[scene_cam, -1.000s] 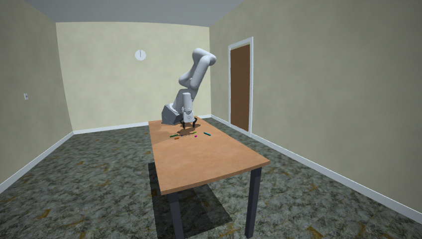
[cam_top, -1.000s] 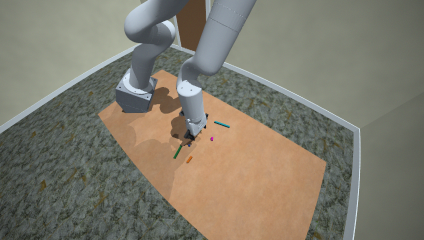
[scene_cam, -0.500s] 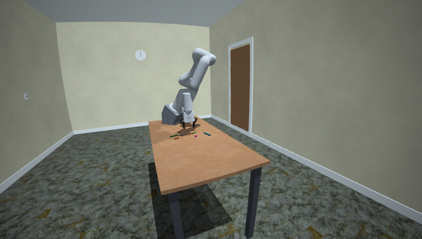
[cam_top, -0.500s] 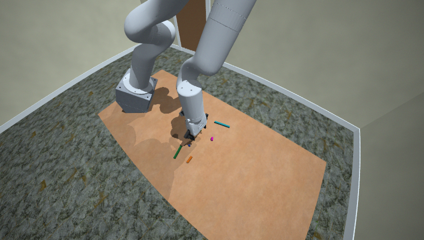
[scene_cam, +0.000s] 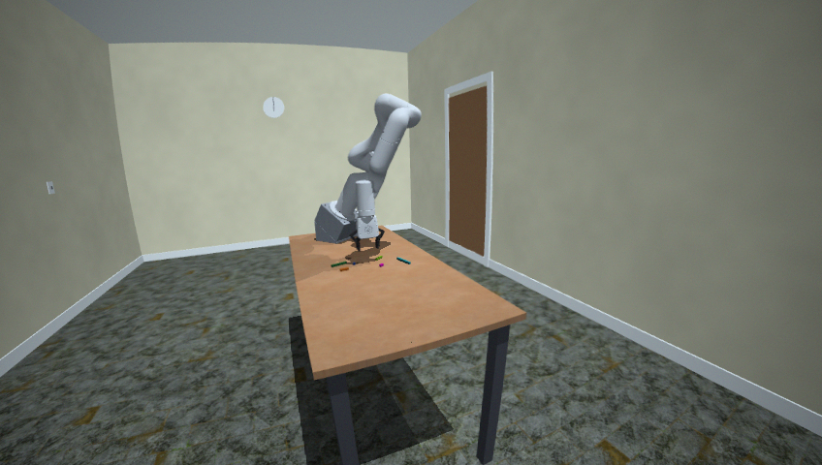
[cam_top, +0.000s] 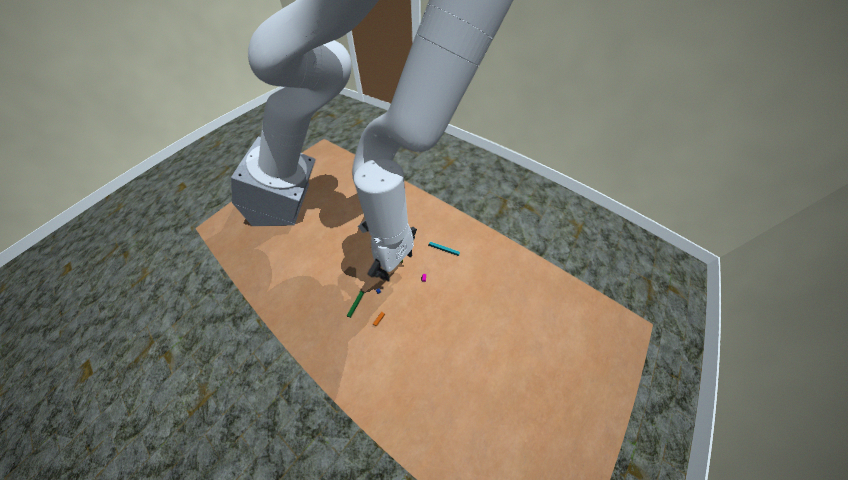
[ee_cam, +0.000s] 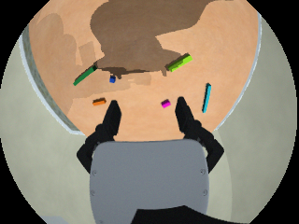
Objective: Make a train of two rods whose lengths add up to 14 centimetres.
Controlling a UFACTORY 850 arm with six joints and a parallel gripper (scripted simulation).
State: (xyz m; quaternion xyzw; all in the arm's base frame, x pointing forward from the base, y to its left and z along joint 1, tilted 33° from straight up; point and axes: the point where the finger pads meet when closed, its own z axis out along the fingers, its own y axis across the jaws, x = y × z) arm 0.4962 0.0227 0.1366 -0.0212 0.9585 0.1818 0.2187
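Right now the orange rod is 60 mm ahead of my hand, 120 mm to the right of it and 80 mm below it. Also, from my hand: small blue rod (10 mm behind, 70 mm to the right, 80 mm below); magenta rod (60 mm ahead, 50 mm to the left, 80 mm below); lime rod (50 mm behind, 60 mm to the left, 80 mm below).
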